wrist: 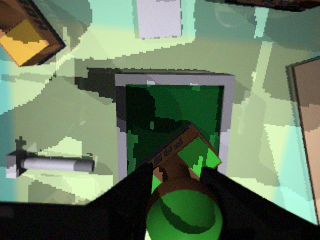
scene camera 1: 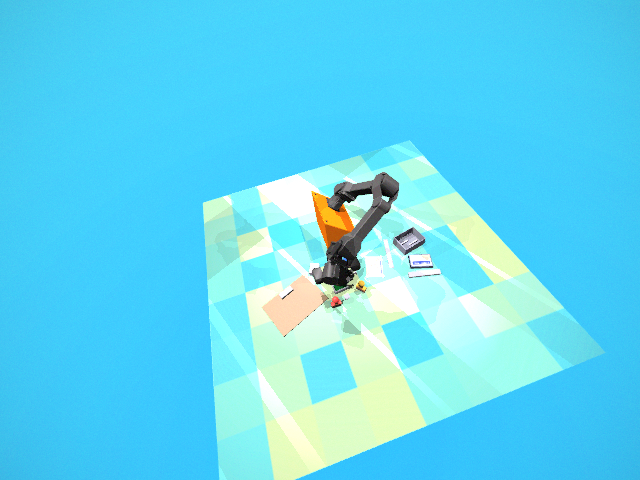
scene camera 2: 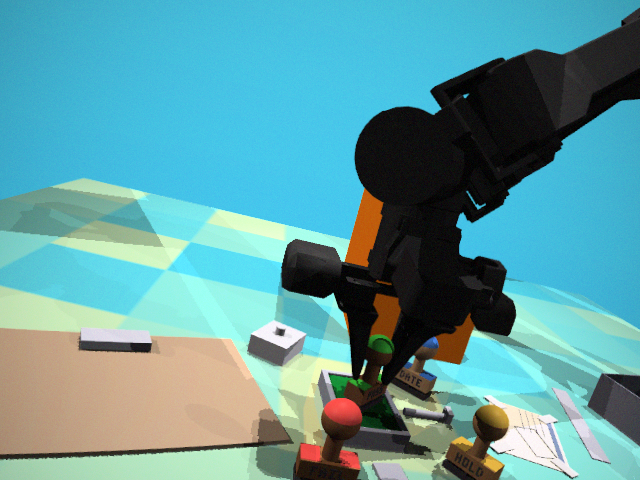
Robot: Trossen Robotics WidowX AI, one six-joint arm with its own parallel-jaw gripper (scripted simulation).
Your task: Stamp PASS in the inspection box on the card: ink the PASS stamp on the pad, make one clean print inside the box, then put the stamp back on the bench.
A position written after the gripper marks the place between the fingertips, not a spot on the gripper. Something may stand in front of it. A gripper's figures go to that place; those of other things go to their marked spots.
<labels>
The gripper (wrist: 176, 174) is 12 cm from the lens. A green ink pad (wrist: 151, 107): 13 cm from the lens.
</labels>
